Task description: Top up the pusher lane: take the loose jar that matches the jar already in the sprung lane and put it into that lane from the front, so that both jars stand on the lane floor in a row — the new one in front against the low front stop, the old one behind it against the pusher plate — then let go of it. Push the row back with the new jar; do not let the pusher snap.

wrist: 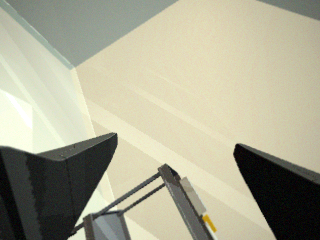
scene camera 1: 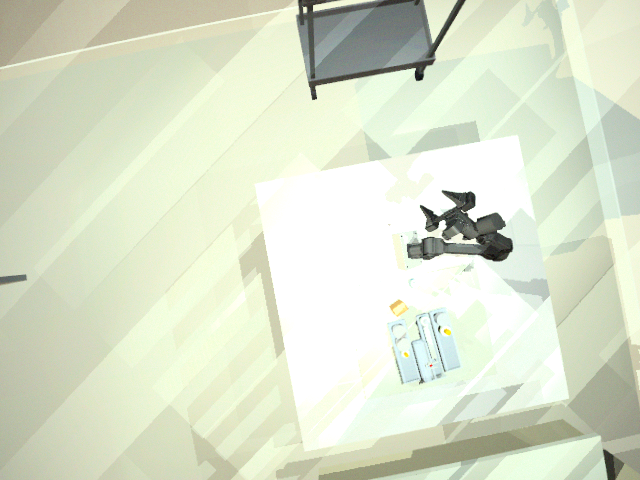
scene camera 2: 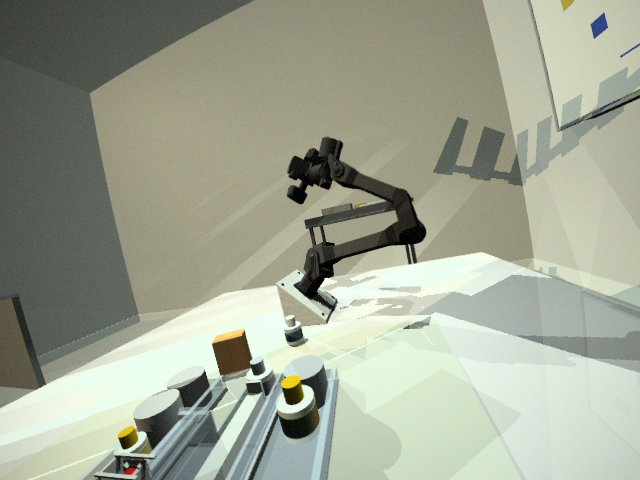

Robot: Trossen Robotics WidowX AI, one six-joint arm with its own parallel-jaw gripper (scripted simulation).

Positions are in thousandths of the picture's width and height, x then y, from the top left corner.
My gripper (scene camera 1: 673,414) is open and holds nothing. I also see a grey cylinder (scene camera 2: 485,768), an orange box (scene camera 2: 363,734), a grey cylinder (scene camera 2: 301,799) and a grey cylinder (scene camera 2: 245,868).
My gripper shows as well in the wrist view (wrist: 548,598) and in scene camera 2 (scene camera 2: 460,372). The wrist view does not show the orange box: it is out of frame.
